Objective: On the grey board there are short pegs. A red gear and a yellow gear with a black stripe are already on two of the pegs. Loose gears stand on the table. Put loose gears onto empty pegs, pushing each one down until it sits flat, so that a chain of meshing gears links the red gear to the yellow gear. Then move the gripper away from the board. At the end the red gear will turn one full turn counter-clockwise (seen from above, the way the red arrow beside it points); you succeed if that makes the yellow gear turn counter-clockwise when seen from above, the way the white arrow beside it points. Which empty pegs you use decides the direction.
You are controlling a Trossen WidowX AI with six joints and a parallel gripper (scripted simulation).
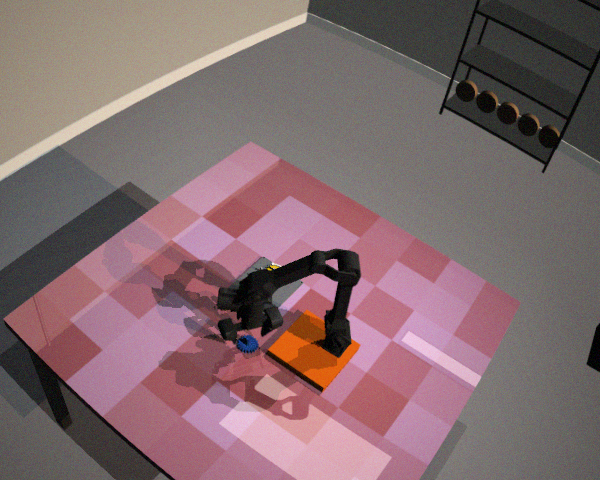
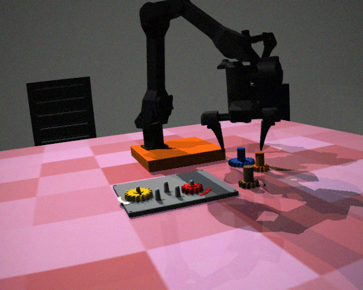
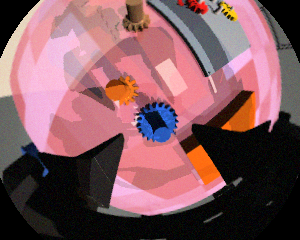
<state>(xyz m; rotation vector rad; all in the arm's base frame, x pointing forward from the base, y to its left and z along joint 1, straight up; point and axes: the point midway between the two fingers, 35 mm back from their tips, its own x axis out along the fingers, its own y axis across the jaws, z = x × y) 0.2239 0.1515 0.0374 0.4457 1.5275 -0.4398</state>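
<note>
My gripper tip is 20 mm above the blue gear. Round my gripper tip: red gear 190 mm to the right, 130 mm ahead, 20 mm below; yellow gear 290 mm to the right, 100 mm ahead, 20 mm below.
</note>
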